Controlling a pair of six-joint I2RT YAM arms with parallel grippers.
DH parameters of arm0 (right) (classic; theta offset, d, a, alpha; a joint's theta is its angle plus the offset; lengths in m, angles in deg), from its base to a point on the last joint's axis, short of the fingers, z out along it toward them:
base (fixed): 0 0 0 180
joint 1: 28.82 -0.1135 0.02 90
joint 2: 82.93 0 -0.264 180
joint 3: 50.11 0 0.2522 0
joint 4: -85.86 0 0.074 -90
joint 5: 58.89 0 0 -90
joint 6: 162.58 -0.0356 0 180
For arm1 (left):
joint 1: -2.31 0.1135 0.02 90
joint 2: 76.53 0 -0.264 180
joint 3: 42.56 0 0.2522 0
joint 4: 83.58 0 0.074 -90
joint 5: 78.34 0 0 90
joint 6: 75.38 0.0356 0 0
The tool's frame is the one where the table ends.
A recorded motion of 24 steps. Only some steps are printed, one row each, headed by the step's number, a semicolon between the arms.
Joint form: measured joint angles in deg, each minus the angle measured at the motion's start. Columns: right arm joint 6, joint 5, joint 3, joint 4, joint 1, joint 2; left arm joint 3, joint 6, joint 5, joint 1, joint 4, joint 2.
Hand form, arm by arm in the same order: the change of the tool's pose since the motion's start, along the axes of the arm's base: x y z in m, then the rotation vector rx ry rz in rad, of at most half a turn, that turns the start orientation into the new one. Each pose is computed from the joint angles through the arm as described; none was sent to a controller.
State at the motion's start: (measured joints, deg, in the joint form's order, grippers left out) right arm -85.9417 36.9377 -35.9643 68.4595 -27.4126 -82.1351; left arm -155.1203 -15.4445 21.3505 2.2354 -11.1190 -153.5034
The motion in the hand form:
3: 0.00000 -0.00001 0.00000 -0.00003 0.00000 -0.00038; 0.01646 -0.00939 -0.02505 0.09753 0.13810 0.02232
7: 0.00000 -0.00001 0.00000 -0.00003 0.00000 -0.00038; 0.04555 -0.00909 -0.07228 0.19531 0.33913 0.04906
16: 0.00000 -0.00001 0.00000 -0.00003 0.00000 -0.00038; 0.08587 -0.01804 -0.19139 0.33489 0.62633 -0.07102
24: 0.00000 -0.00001 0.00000 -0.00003 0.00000 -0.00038; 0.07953 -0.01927 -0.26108 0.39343 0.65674 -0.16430
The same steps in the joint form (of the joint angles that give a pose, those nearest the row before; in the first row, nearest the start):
3: 0.00 -0.02 0.00 0.00 0.00 0.00; 0.81 1.36 -6.64 -2.86 3.83 -3.58
7: 0.00 -0.02 0.00 0.00 0.00 0.00; 3.80 2.95 -11.74 -3.13 6.43 -9.79
16: 0.00 -0.02 0.00 0.00 0.00 0.00; 16.35 9.59 -14.53 -4.55 -0.26 -21.25
24: 0.00 -0.02 0.00 0.00 0.00 0.00; 29.75 15.15 -14.60 -4.85 -13.46 -23.34

